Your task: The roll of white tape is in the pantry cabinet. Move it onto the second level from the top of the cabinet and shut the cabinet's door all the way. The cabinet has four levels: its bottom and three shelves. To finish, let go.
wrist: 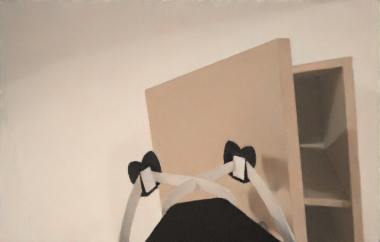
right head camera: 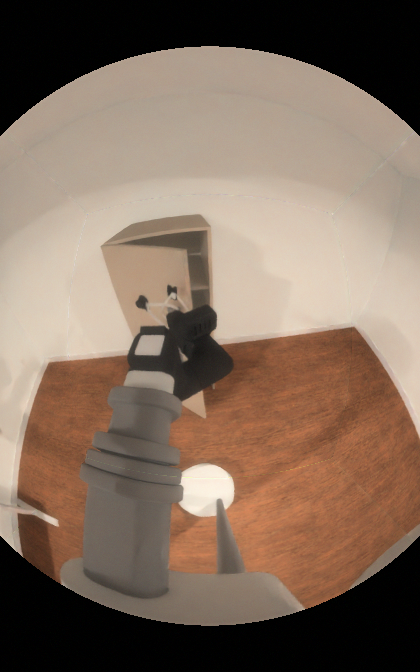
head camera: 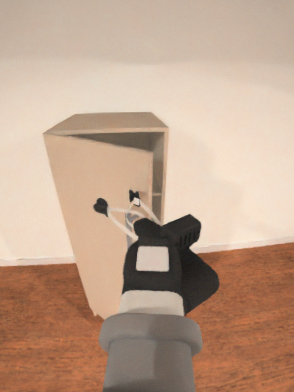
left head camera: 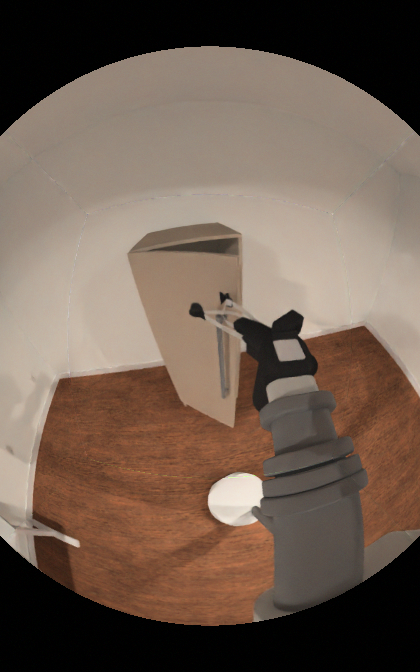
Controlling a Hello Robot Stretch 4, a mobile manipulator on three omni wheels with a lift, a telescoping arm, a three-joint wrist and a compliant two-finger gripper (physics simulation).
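Places are measured from the robot's base along level axes (x right, y back, z down), in metres.
Where they show: gripper, fingertip midpoint: (wrist: 191, 159) (head camera: 114, 197).
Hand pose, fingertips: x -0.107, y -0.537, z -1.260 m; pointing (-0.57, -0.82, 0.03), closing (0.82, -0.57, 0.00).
Note:
After its pixels a point has its place.
The tall light-wood cabinet (head camera: 115, 120) @[x -0.202, y -1.097, z -1.373 m] (left head camera: 192, 237) (right head camera: 165, 224) (wrist: 353, 125) @[x 0.050, y -0.926, z -1.228 m] stands against the wall. Its door (head camera: 82, 180) @[x -0.265, y -0.721, z -1.218 m] (left head camera: 167, 300) (right head camera: 131, 270) (wrist: 220, 100) @[x -0.107, y -0.625, z -1.318 m] is hinged at the left and stands partly open, with a gap along the right side. The door's long grey vertical handle (left head camera: 220, 355) shows in the left head view, below the fingertips. My gripper (head camera: 118, 201) @[x -0.107, y -0.537, z -1.260 m] (left head camera: 211, 305) (right head camera: 157, 296) (wrist: 191, 159) @[x -0.107, y -0.537, z -1.260 m] is open and empty, in front of the upper part of the door. The roll of white tape does not show in these views; the door hides much of the inside.
Two shelf edges (wrist: 327, 202) @[x -0.010, y -0.937, z -1.043 m] show through the gap in the wrist view. A white round disc (left head camera: 232, 500) (right head camera: 202, 490) is low in front of the cabinet, beside my arm. A thin white bar (left head camera: 62, 538) (right head camera: 42, 515) shows at the lower left. Walls surround the wooden floor (left head camera: 125, 450).

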